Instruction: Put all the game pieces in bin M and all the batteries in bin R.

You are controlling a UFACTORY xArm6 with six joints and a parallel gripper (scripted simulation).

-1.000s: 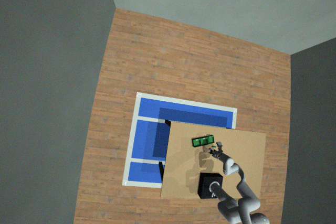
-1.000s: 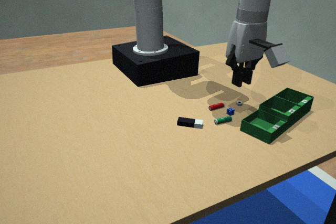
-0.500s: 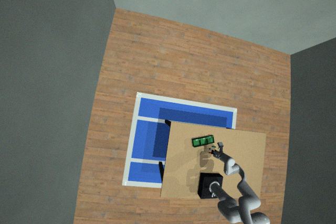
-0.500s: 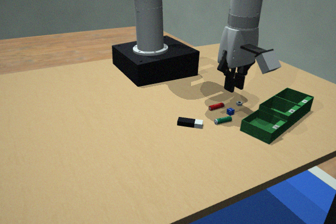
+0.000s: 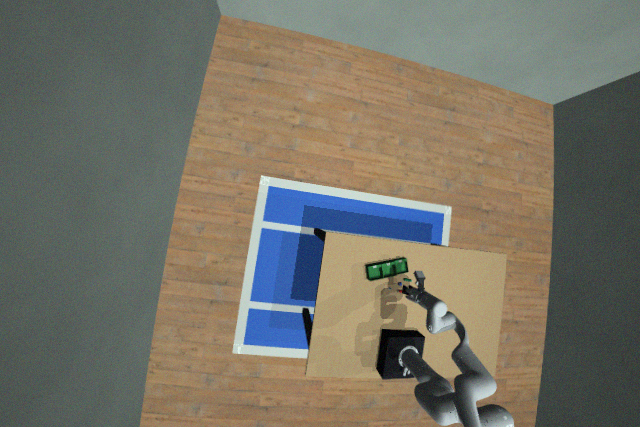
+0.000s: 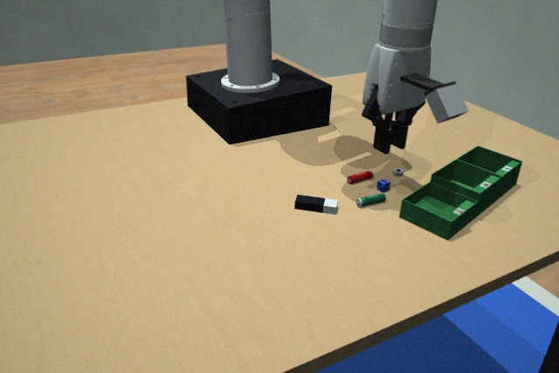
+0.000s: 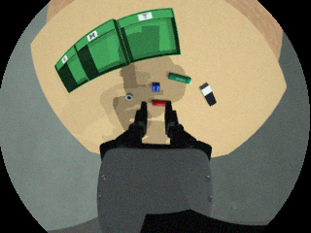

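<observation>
Now: the blue die 90 mm below my hand. The rest, counted from my hand: grey nut 90 mm below, 50 mm to the left, 40 mm behind; red battery 90 mm below, 40 mm behind, 20 mm to the right; green battery 90 mm below, 40 mm to the right, 40 mm ahead.
</observation>
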